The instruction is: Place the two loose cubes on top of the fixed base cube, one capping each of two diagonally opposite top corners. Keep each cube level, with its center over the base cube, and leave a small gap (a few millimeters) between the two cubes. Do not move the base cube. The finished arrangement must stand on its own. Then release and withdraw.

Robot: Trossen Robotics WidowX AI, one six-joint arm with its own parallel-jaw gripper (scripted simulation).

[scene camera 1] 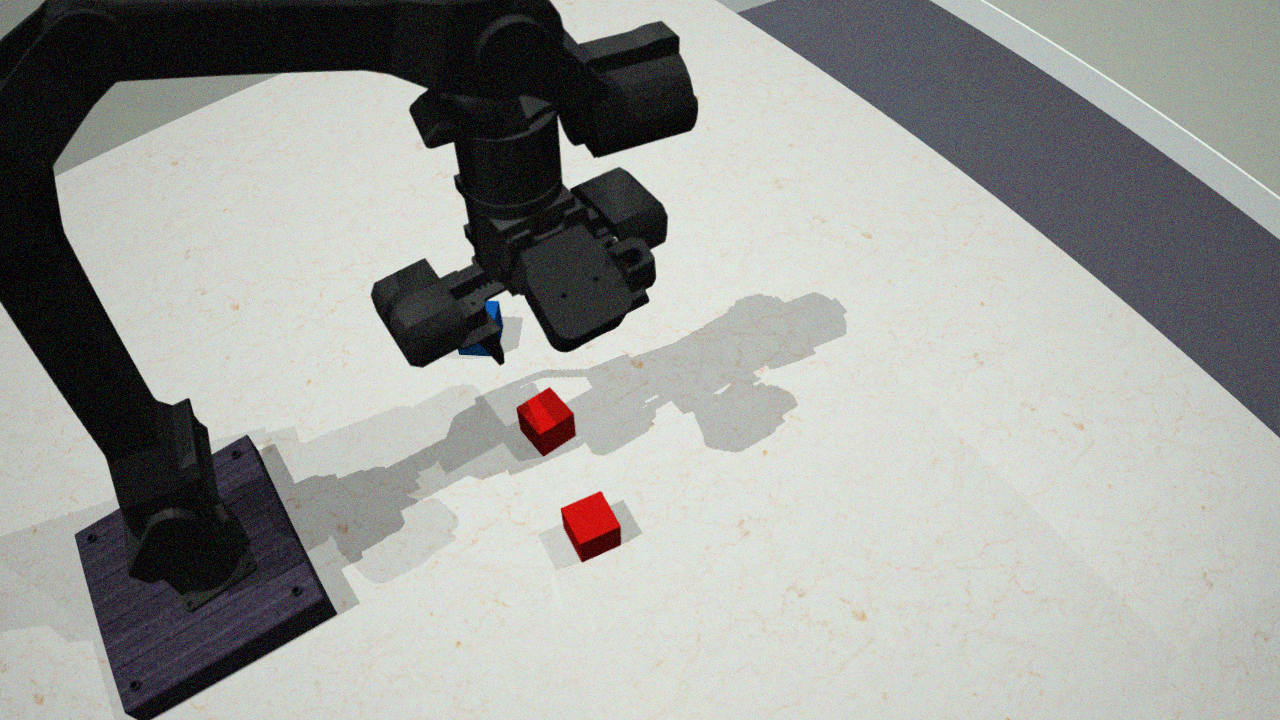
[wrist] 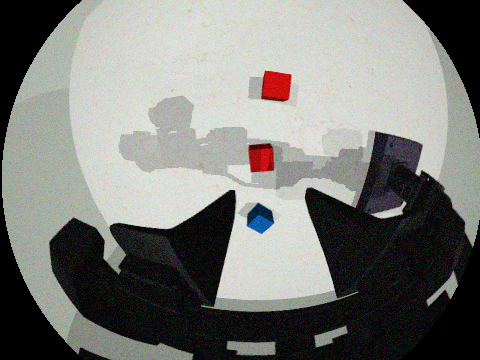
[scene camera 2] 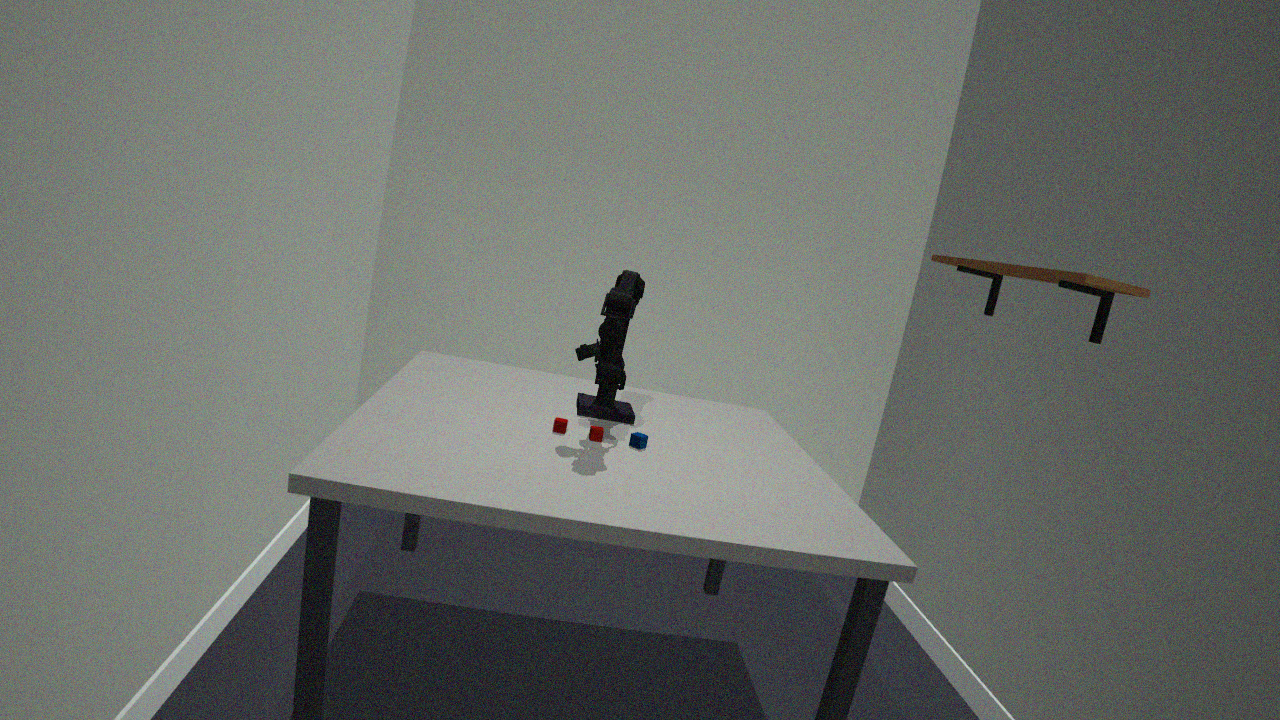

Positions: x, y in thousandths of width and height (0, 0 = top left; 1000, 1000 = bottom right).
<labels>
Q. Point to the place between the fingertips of my gripper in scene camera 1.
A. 417, 474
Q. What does my gripper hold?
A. Nothing.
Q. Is my gripper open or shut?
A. Open.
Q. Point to a red cube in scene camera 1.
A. At 427, 585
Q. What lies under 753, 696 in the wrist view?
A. My gripper.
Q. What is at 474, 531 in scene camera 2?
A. My gripper.
</labels>
